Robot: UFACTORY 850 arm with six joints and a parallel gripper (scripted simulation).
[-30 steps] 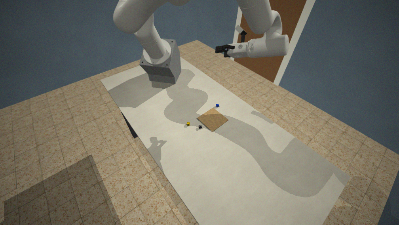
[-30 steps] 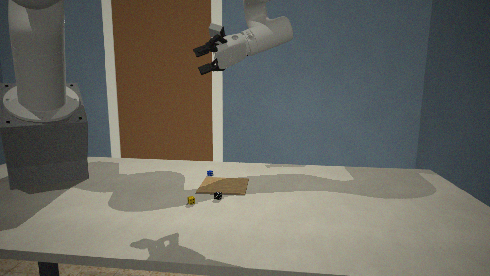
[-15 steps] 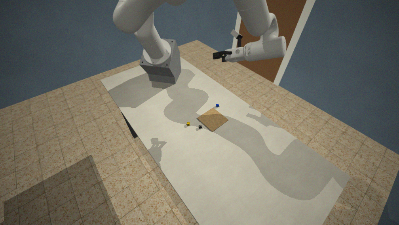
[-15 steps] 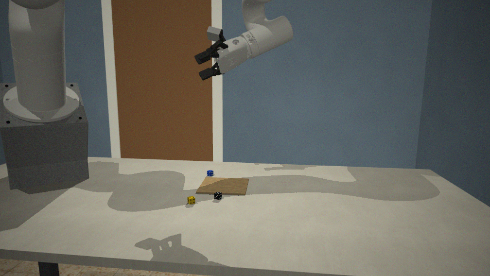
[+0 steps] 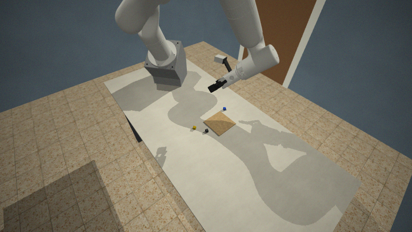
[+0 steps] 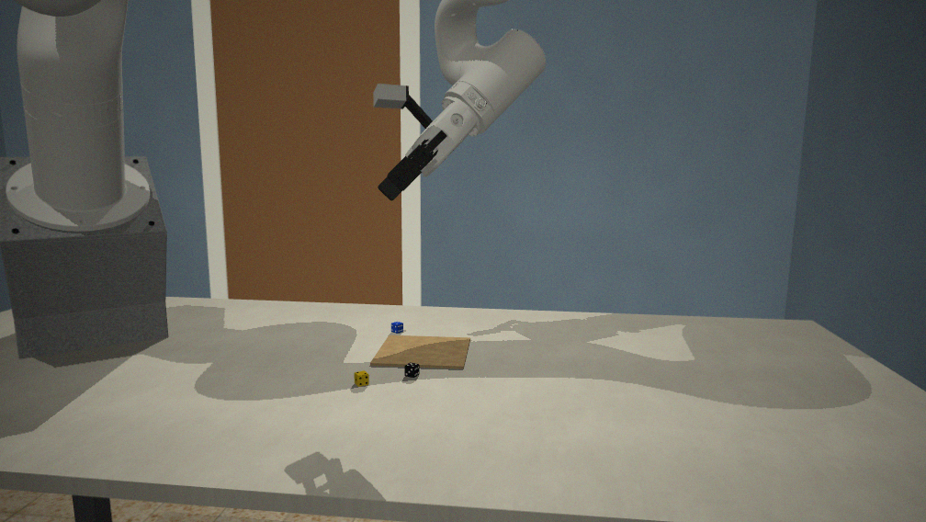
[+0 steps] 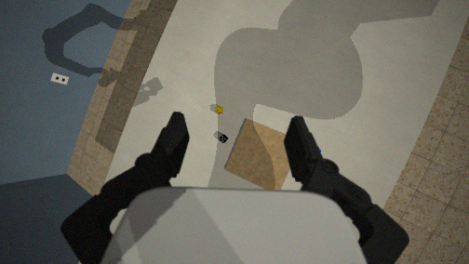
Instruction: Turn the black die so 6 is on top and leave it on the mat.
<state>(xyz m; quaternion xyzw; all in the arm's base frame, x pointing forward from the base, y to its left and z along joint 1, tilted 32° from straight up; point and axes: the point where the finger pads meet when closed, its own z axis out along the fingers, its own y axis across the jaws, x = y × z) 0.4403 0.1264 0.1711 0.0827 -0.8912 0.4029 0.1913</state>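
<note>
My hand is 10 mm past the yellow die, 120 mm to the left of it and 260 mm above it. From my hand the other things lie so: blue die: 30 mm behind, 120 mm to the left, 260 mm below; black die: 50 mm ahead, 80 mm to the right, 260 mm below; tan square mat: 40 mm ahead, 20 mm to the left, 260 mm below.
</note>
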